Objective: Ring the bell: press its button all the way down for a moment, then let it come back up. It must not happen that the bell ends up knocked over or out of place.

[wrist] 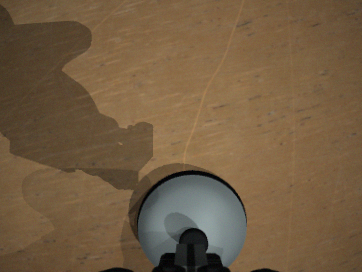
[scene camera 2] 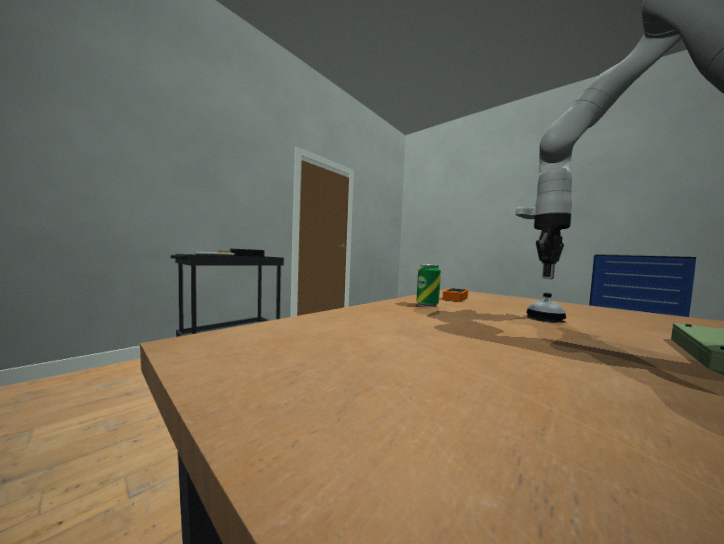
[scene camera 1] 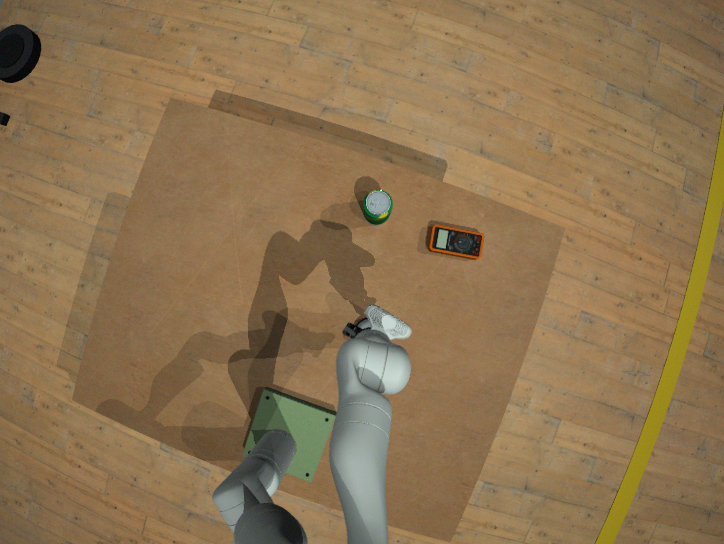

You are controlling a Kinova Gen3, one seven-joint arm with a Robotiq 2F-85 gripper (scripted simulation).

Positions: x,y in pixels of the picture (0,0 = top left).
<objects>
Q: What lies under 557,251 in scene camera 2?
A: The gripper.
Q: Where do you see a bell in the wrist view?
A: At 188,199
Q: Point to a bell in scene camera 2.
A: At 545,310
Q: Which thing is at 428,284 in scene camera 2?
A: A green soda can.
</objects>
